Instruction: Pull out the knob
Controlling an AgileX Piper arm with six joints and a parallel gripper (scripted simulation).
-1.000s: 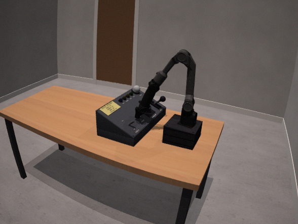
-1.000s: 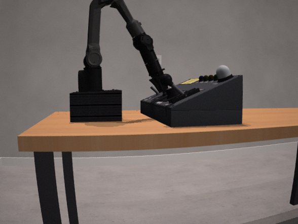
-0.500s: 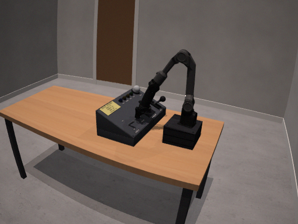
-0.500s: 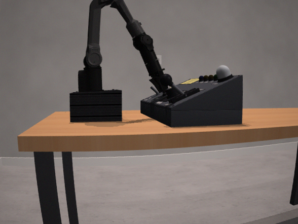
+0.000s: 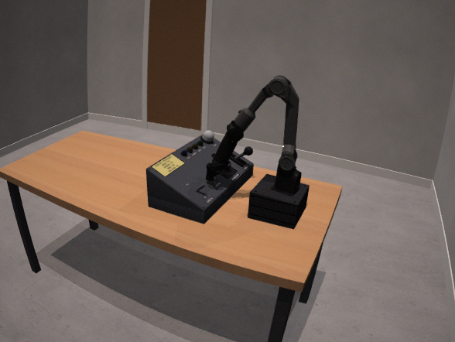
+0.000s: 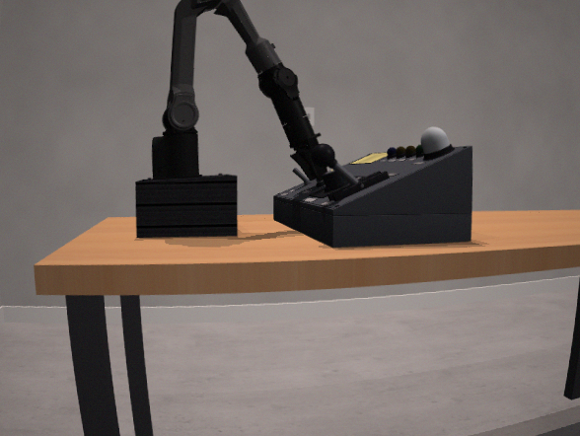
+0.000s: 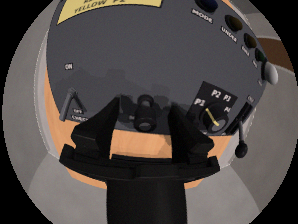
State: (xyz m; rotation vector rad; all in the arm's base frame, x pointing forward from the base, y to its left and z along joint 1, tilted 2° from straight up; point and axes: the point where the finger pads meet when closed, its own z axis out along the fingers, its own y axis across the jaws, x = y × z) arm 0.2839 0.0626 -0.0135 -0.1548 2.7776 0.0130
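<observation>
My hand is 1 cm below the mode knob. The rest, counted from my hand: ball-topped lever 24 cm to the right, 1 cm above; dial 11 cm to the right, 2 cm ahead; dark console 6 cm to the right, 4 cm ahead, 2 cm below.
</observation>
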